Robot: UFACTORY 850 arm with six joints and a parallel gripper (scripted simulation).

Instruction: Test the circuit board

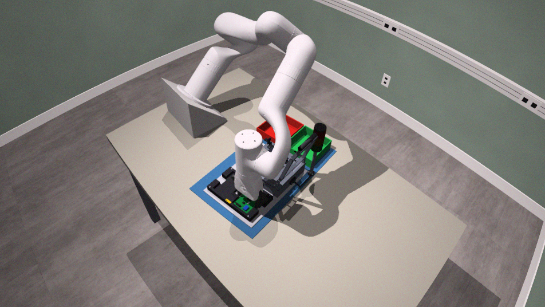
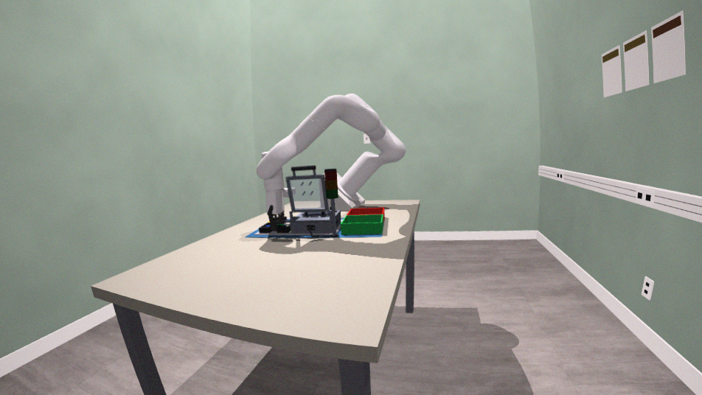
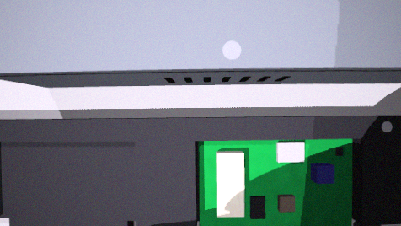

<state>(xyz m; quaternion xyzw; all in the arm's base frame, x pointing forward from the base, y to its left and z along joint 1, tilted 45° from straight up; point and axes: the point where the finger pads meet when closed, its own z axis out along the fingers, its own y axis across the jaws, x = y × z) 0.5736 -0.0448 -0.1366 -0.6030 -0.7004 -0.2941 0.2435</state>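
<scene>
The green circuit board is right at my hand. From my hand the other things lie so: black latch part 14 cm behind, 21 cm to the left, 6 cm above; then green bin 5 cm behind, 37 cm to the left, 1 cm below; then lid 6 cm ahead, 18 cm to the left, 16 cm above.
</scene>
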